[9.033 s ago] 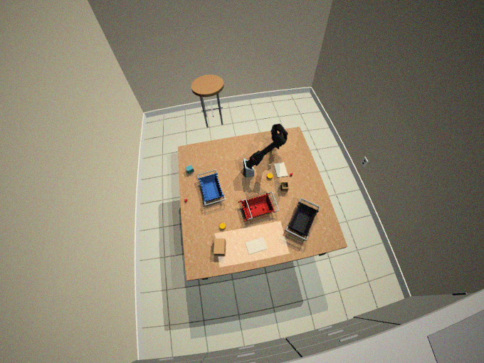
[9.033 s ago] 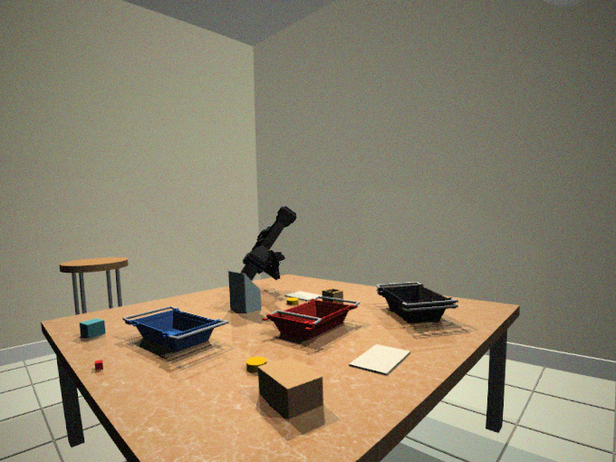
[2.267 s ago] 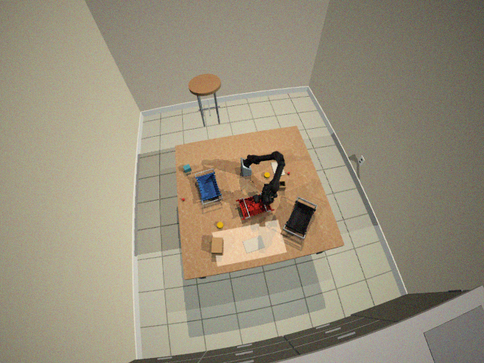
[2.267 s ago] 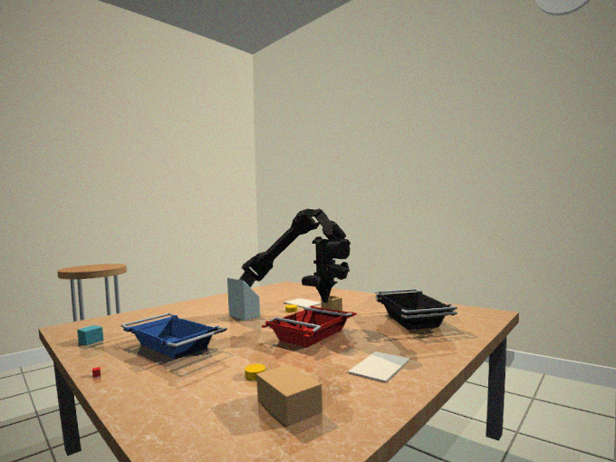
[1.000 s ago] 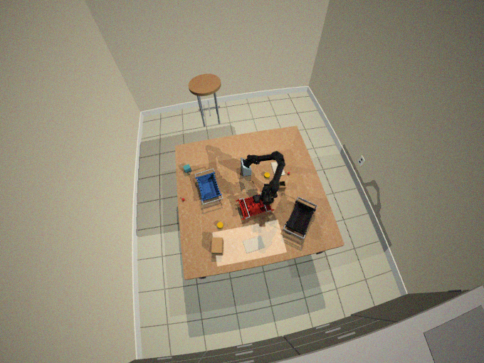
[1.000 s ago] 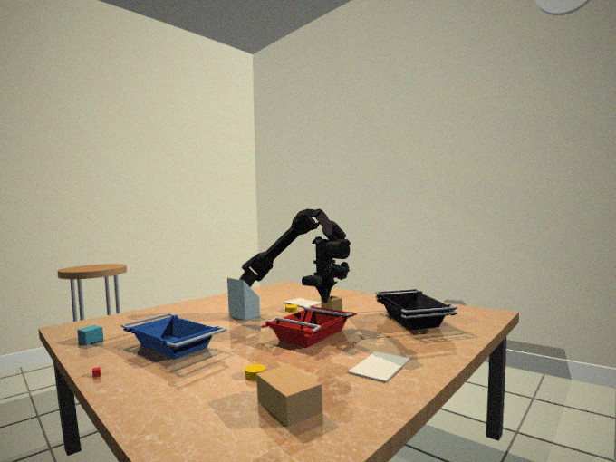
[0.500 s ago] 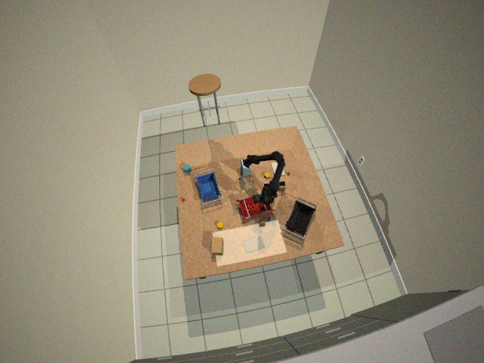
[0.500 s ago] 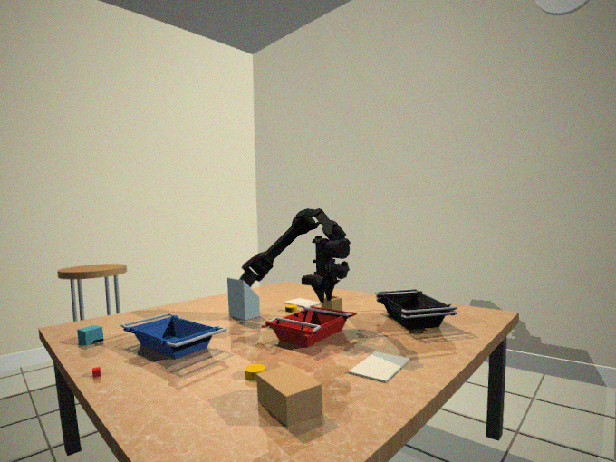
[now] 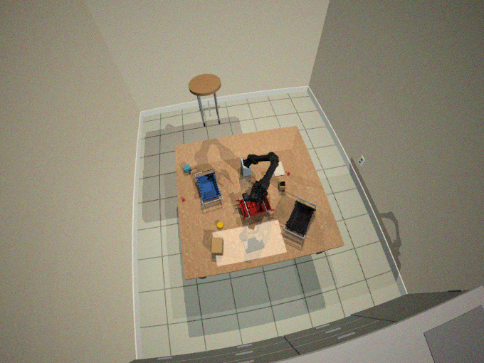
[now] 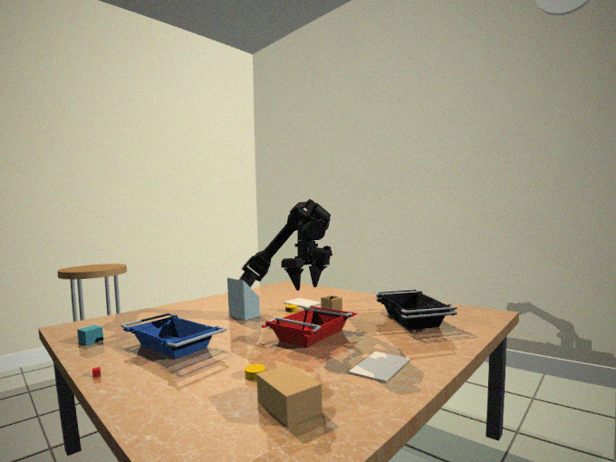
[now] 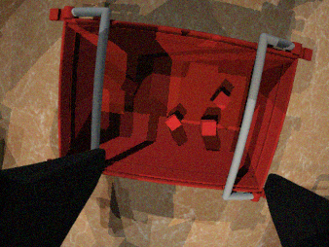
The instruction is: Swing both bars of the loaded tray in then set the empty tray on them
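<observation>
The blue tray is 200 mm behind my gripper tip, 380 mm to the right of it and 110 mm below it. Round my gripper tip: teal block (420 mm behind, 580 mm to the right, 130 mm below); small red cube (110 mm behind, 610 mm to the right, 150 mm below); tan box (320 mm ahead, 310 mm to the right, 120 mm below).
</observation>
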